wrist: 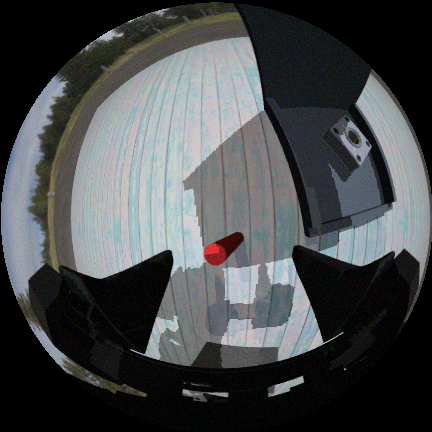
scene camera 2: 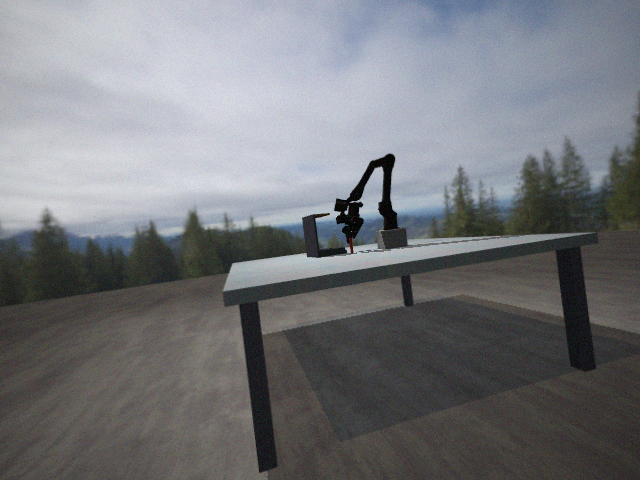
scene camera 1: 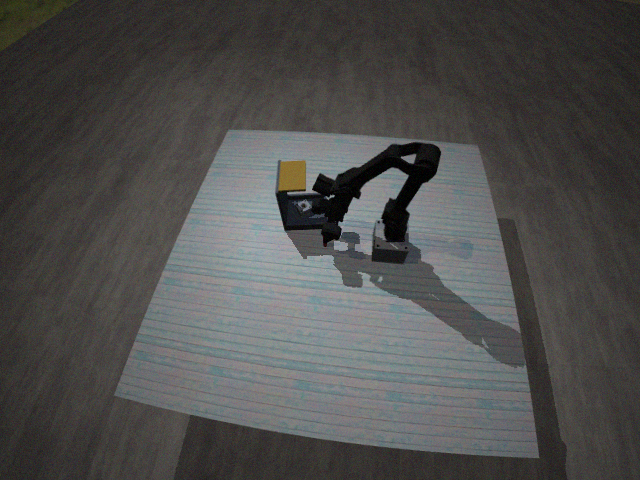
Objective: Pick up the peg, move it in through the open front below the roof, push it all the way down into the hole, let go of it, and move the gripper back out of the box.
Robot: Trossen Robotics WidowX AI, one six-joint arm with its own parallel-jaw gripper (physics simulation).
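Frame: origin at the arm's base, x ahead, y left, z up, level; millimetres.
Seen in the pictures: gripper, fingertip midpoint: [wrist: 234,255] [scene camera 2: 350,241]; arm's base at its link origin: [scene camera 2: 391,229] [scene camera 1: 394,233].
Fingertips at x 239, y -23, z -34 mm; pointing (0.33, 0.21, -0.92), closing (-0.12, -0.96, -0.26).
Note:
Pixels of each thing's top centre, then the offset from my fingertips to it. "spot": a spot on its surface instead. Level surfaces: height alone.
- red peg at its top centre: [wrist: 214,254] [scene camera 1: 324,233] [scene camera 2: 350,238] 8 mm left, 5 mm ahead, 16 mm up
- dark box at its top centre: [scene camera 1: 301,174] [scene camera 2: 321,214] 144 mm right, 85 mm ahead, 160 mm up
- yellow roof at a spot on its surface: [scene camera 1: 292,176] spot: 135 mm right, 114 mm ahead, 160 mm up
- pale block with the hole, top centre: [wrist: 353,135] [scene camera 1: 303,205] 153 mm right, 93 mm ahead, 23 mm down
- striped table at its surface level: 64 mm down
The red peg [scene camera 1: 325,243] [scene camera 2: 351,245] [wrist: 216,253] stands upright on the table, just outside the box. My gripper [scene camera 1: 326,221] [scene camera 2: 351,238] [wrist: 234,255] is open and low over the peg. In the wrist view the peg's top shows between the spread fingertips, nearer the left one; the fingers do not grip it. In scene camera 1 the gripper hides most of the peg. The dark box [scene camera 1: 305,225] [scene camera 2: 311,236] [wrist: 305,60] has a yellow roof [scene camera 1: 292,176] [scene camera 2: 320,214]. The pale block with the hole [scene camera 1: 303,205] [wrist: 361,146] sits on the box floor, turned at an angle; its hole looks empty.
The box's tall dark side wall and low floor rim stand close beside the gripper. The grey arm base [scene camera 1: 390,250] [scene camera 2: 392,238] stands on the striped table [scene camera 1: 310,351] [scene camera 2: 289,273]. Shadows of the arm and box lie across the table.

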